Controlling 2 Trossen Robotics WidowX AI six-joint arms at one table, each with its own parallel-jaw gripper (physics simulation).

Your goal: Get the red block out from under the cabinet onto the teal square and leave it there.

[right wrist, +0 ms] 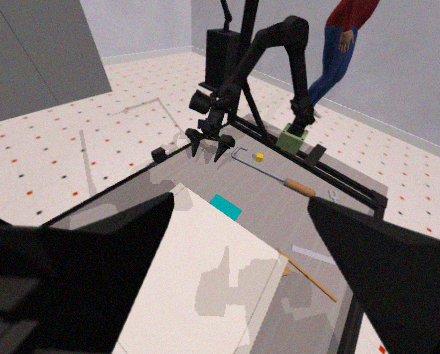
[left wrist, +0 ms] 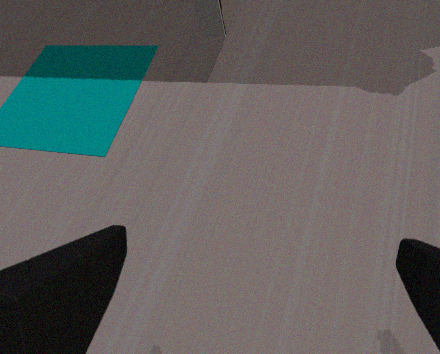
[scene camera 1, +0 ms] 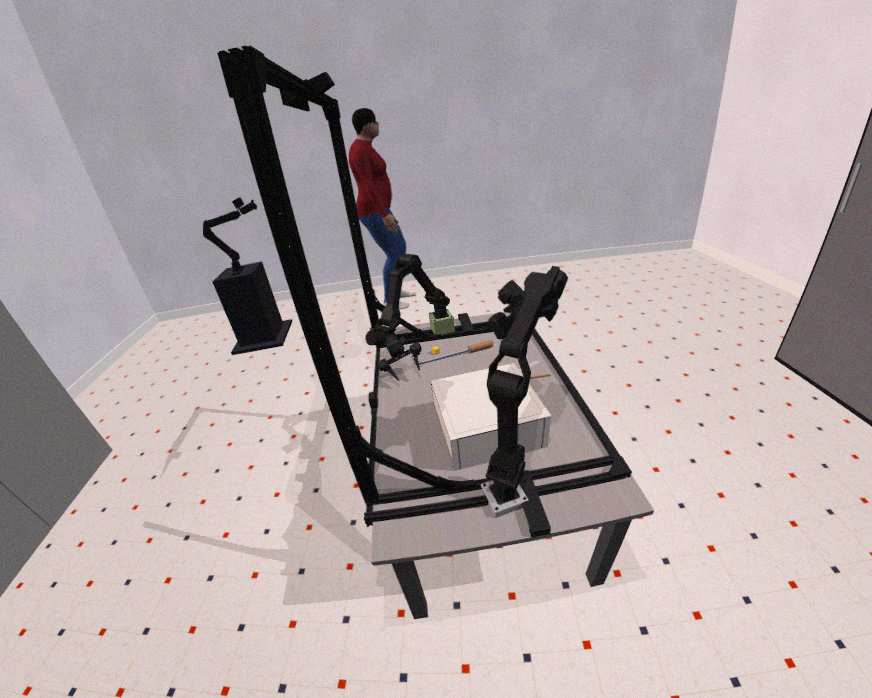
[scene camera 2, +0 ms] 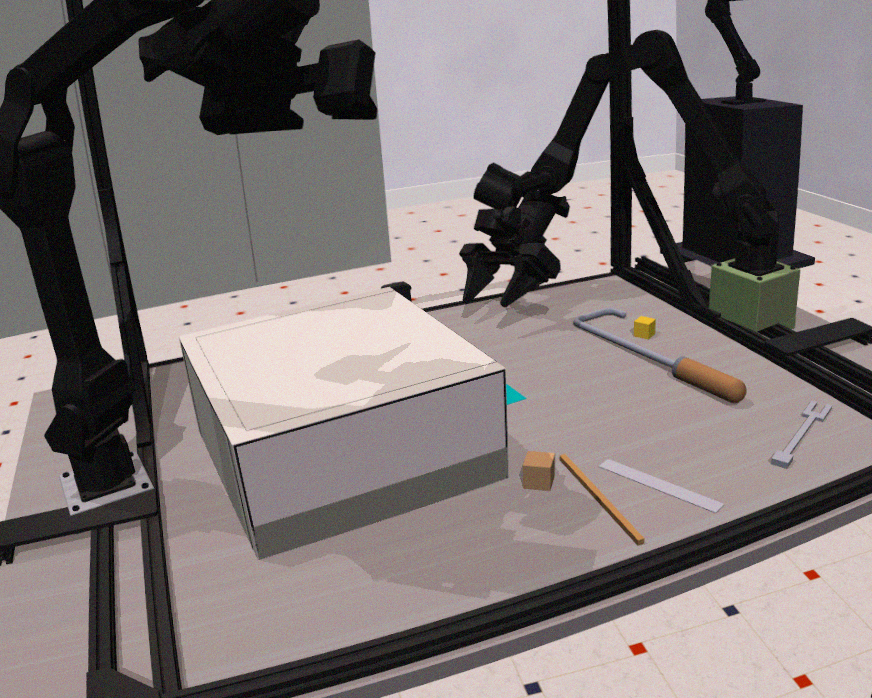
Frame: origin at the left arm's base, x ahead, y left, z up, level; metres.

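Seen in the pictures: left gripper, fingertip midpoint: (right wrist: pixel 203 159) (left wrist: pixel 261 245) (scene camera 1: pixel 409 375) (scene camera 2: pixel 483 304); right gripper, fingertip midpoint: (right wrist: pixel 240 200) (scene camera 2: pixel 337 119); left arm's base, link origin: (right wrist: pixel 295 131) (scene camera 1: pixel 440 315) (scene camera 2: pixel 756 267); right arm's base, link origin: (scene camera 1: pixel 504 491) (scene camera 2: pixel 104 481).
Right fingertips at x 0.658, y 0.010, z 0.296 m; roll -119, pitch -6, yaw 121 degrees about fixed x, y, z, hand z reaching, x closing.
Offsets run from my right fingertips to a thing's middle. "spot": to the spot under its first point.
The white cabinet {0.027 m ahead, 0.045 m right, 0.326 m down} (scene camera 1: pixel 483 400) (scene camera 2: pixel 370 429) (right wrist: pixel 200 240) stands on the table. The teal square {spot: 0.224 m back, 0.044 m right, 0.393 m down} (scene camera 2: pixel 514 395) (left wrist: pixel 75 110) (right wrist: pixel 226 207) lies flat beside it, partly hidden by the cabinet in scene camera 2 and partly shaded in the left wrist view. The red block does not show in any view. My left gripper (scene camera 1: pixel 408 373) (scene camera 2: pixel 485 302) (left wrist: pixel 261 245) (right wrist: pixel 203 159) is open and empty, fingers pointing down, low over the table beyond the square as seen in the right wrist view. My right gripper (right wrist: pixel 240 200) is open and empty, high above the cabinet.
A hooked rod with an orange handle {spot: 0.425 m back, 0.101 m left, 0.364 m down} (scene camera 1: pixel 480 345) (scene camera 2: pixel 709 378) (right wrist: pixel 300 188) lies near a yellow cube {0.496 m back, 0.088 m right, 0.382 m down} (scene camera 1: pixel 435 350) (scene camera 2: pixel 644 327) (right wrist: pixel 259 157). A tan cube {0.131 m back, 0.142 m left, 0.379 m down} (scene camera 2: pixel 538 470), orange stick {0.163 m back, 0.206 m left, 0.391 m down} (scene camera 2: pixel 602 500), pale strip {0.233 m back, 0.226 m left, 0.393 m down} (scene camera 2: pixel 661 485) and grey forked piece {0.447 m back, 0.255 m left, 0.391 m down} (scene camera 2: pixel 800 434) lie on the table. Black rails edge the table.
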